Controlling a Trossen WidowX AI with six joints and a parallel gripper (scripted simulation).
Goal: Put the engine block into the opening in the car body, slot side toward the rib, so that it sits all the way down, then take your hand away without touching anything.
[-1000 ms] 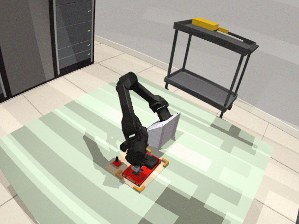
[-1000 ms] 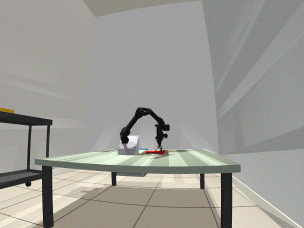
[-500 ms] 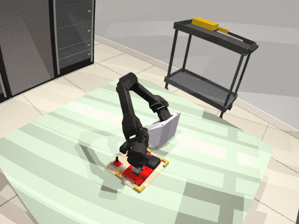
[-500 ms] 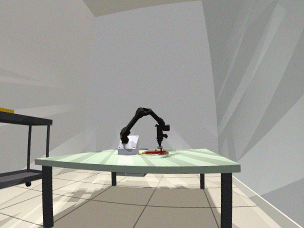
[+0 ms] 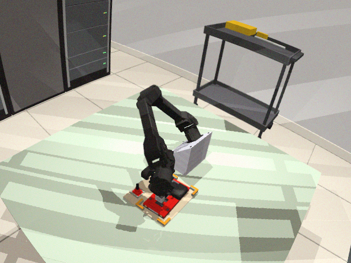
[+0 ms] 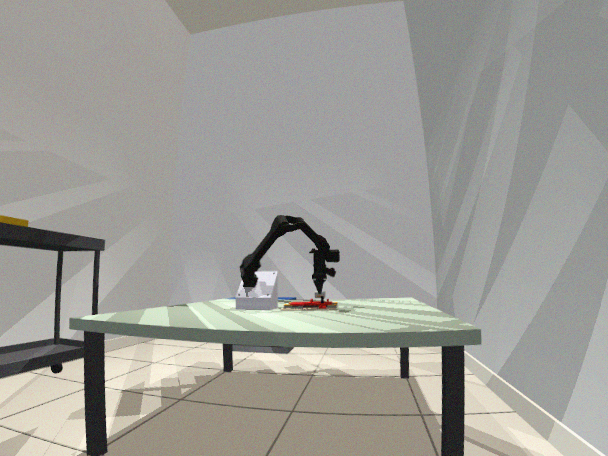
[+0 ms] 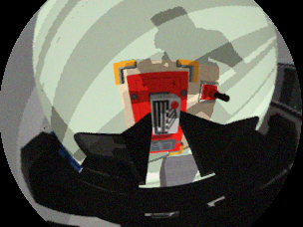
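Now: the grey engine block 10 mm below my gripper tip.
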